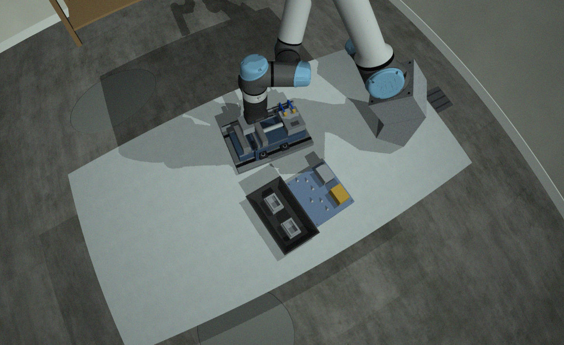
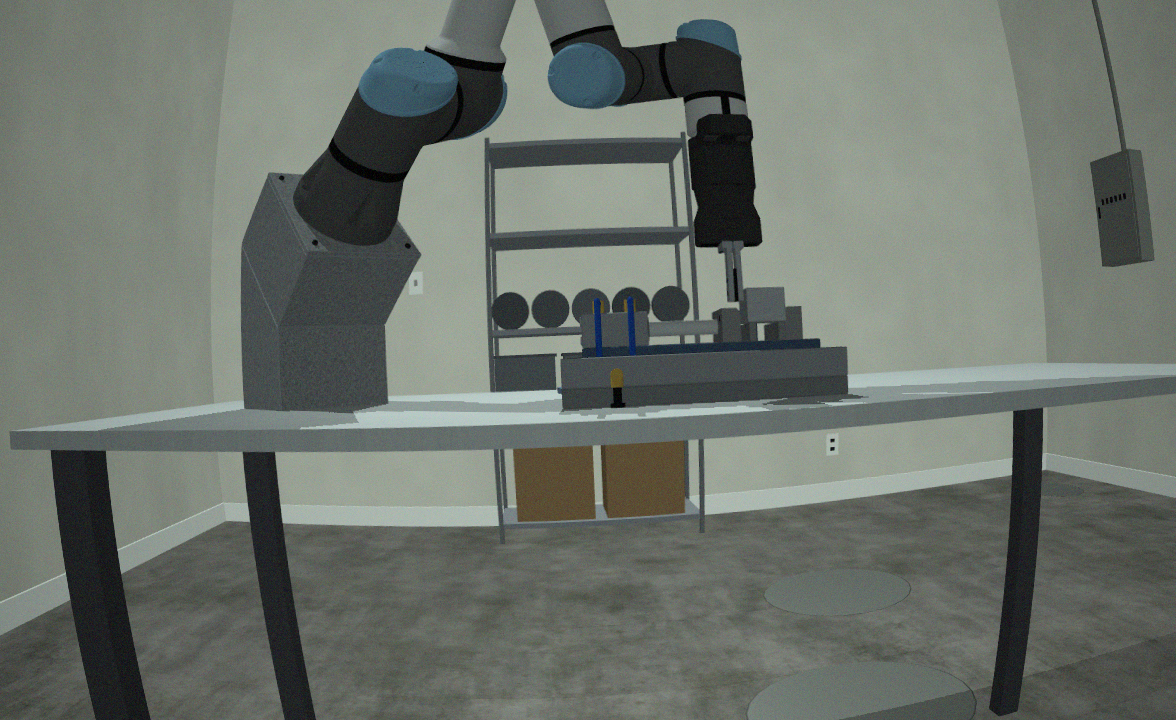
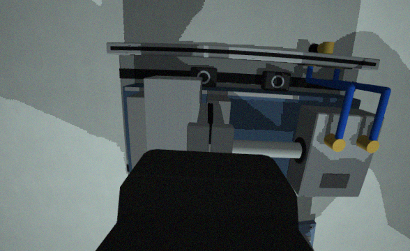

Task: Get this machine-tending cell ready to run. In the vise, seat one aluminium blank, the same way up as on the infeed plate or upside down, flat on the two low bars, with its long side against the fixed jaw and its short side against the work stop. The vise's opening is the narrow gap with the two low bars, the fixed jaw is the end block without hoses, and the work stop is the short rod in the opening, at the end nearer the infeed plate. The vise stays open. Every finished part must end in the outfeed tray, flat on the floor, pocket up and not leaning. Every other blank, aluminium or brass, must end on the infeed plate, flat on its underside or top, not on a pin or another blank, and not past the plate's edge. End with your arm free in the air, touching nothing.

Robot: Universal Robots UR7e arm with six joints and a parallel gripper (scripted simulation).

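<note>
Now: hand 50 mm past the piston rod, 40 mm to the right of it and 40 mm above it. From my hand the other things lie so: fixed jaw: 70 mm ahead, 40 mm below, 30 mm to the left; then vise: 80 mm below, 40 mm to the left, 30 mm behind; then hose block: 130 mm behind, 50 mm to the left, 40 mm below.
</note>
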